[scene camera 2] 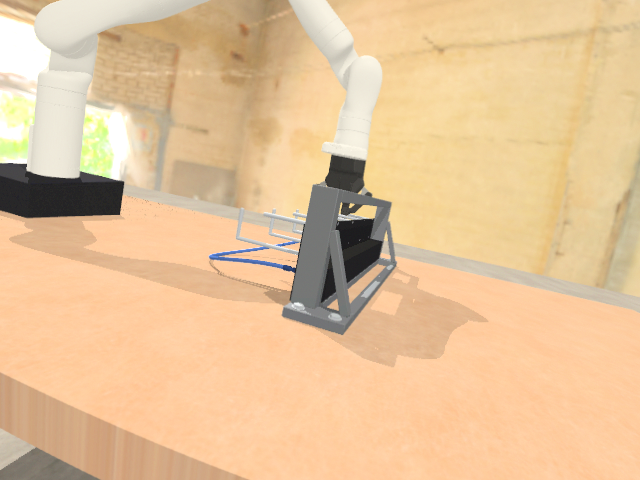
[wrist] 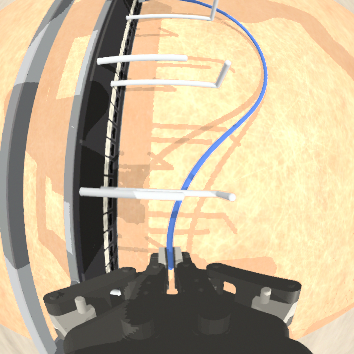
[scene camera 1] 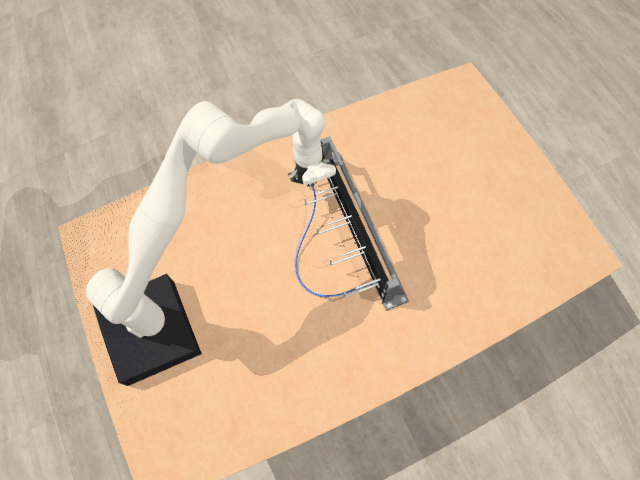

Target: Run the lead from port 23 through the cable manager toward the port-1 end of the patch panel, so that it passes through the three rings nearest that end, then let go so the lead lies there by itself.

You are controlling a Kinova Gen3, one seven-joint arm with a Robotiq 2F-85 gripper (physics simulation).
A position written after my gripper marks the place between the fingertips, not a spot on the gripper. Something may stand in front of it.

I see my gripper (scene camera 2: 336, 231) and a panel frame (wrist: 28, 75).
My gripper is seen too in the wrist view (wrist: 169, 256).
